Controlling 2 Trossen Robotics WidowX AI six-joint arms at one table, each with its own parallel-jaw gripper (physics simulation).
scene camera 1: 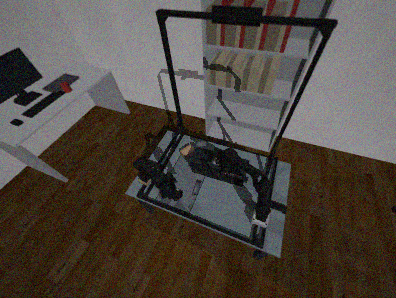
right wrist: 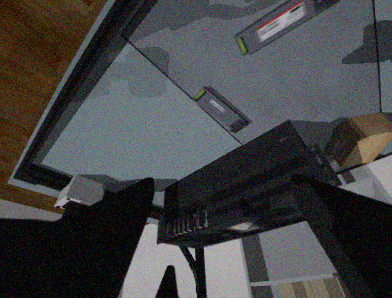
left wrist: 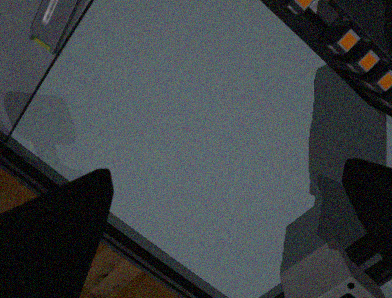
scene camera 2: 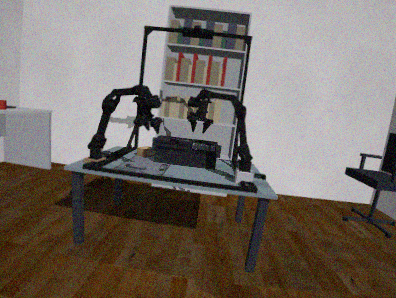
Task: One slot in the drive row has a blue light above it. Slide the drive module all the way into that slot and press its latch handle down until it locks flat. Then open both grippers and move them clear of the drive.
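Frame: origin at the left arm's base, x right, y ahead, z up, level; centimetres.
Seen in the pictures: left gripper, fingertip midpoint: (scene camera 1: 223,175) (right wrist: 171,266) (left wrist: 227,175) (scene camera 2: 198,132); right gripper, fingertip midpoint: (scene camera 1: 179,187) (right wrist: 221,182) (scene camera 2: 153,132); left arm's base, link origin: (scene camera 1: 261,216) (right wrist: 77,206) (scene camera 2: 244,170); right arm's base, link origin: (scene camera 1: 145,178) (scene camera 2: 95,157).
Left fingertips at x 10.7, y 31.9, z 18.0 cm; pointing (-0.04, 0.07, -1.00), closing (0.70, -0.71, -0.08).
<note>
Offsets run from my left fingertips to a thing's top centre. "pt": to the spot under its first point. Level surfaces: height alone.
A black drive chassis {dx +15.5, dy +7.7, dz -7.8 cm} (scene camera 2: 175,154) (right wrist: 240,175) stands at the back of the table. Orange-marked latches of its drive row {pt dx +7.8, dy -2.0, dz -8.3 cm} (left wrist: 348,41) show at the top right of the left wrist view. No blue light is discernible. A grey drive module {dx -5.3, dy +18.9, dz -24.2 cm} (right wrist: 217,107) (left wrist: 47,20) (scene camera 1: 198,187) with a green-yellow end lies flat on the grey mat {dz -25.1 cm} (right wrist: 315,80). A larger module {dx -14.0, dy +35.5, dz -24.2 cm} (right wrist: 280,25) with a white, red-edged label lies farther over on the mat. My left gripper (left wrist: 227,175) (scene camera 2: 201,129) is open and empty, above the table by the chassis. My right gripper (right wrist: 221,182) (scene camera 2: 152,128) is open and empty, raised left of the chassis.
A tan block {dx +23.3, dy +40.8, dz -19.2 cm} (scene camera 2: 144,151) (right wrist: 367,145) (scene camera 1: 187,150) stands beside the chassis's left end. A pale block (right wrist: 82,190) (left wrist: 315,272) sits by the left arm's base. A black overhead frame {pt dx +42.2, dy +55.9, dz +47.9 cm} (scene camera 1: 169,65) (scene camera 2: 143,60) rises over the table. Dark rails run along the table edges.
</note>
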